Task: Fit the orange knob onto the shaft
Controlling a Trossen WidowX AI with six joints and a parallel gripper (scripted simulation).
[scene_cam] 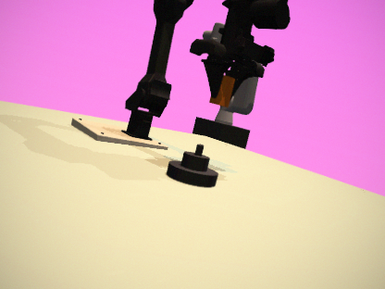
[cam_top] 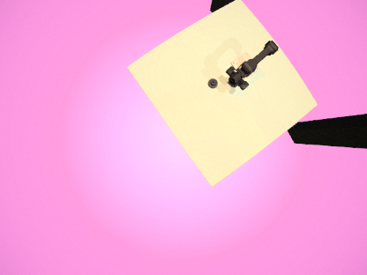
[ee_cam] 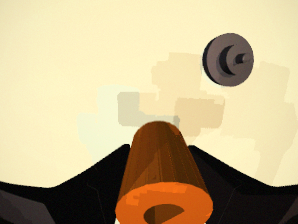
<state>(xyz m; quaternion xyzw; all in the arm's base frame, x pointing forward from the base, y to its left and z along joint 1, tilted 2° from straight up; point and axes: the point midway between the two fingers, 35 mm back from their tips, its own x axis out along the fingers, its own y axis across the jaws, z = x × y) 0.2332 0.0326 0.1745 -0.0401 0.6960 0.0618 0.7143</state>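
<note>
Right now the dark pedestal is 90 mm ahead of my gripper tip, 100 mm to the right of it and 110 mm below it. Round my gripper tip: orange knob: 20 mm above.
</note>
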